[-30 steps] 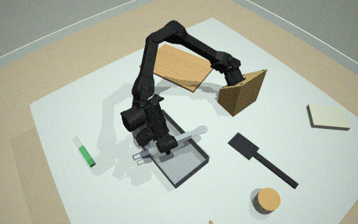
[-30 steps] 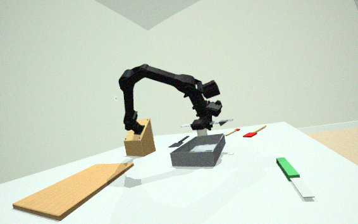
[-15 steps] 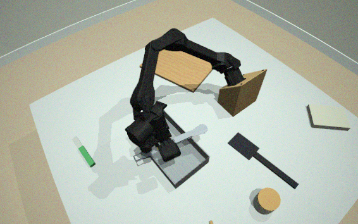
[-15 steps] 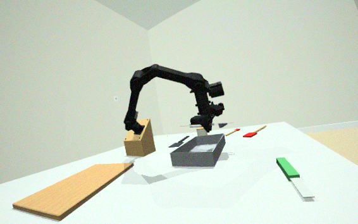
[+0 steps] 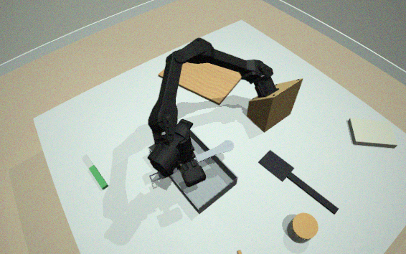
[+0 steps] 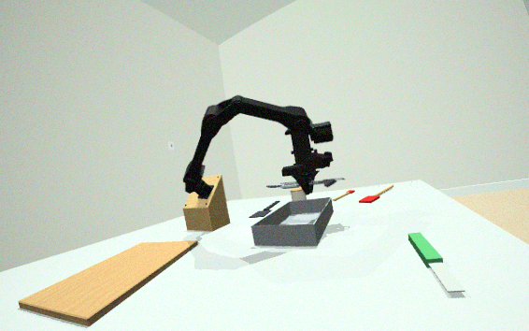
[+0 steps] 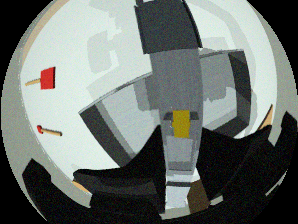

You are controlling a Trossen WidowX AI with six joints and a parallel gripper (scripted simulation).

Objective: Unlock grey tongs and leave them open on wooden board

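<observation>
The roasting tin lies 7 cm below my gripper tip, 4 cm to the right of it and 3 cm behind it. Also, from my gripper tip: black spatula 32 cm behind, 20 cm to the left, 9 cm below; then yellow lock piece 4 cm above, 2 cm ahead; then cork-topped jar 35 cm to the left, 21 cm behind, 6 cm below.
</observation>
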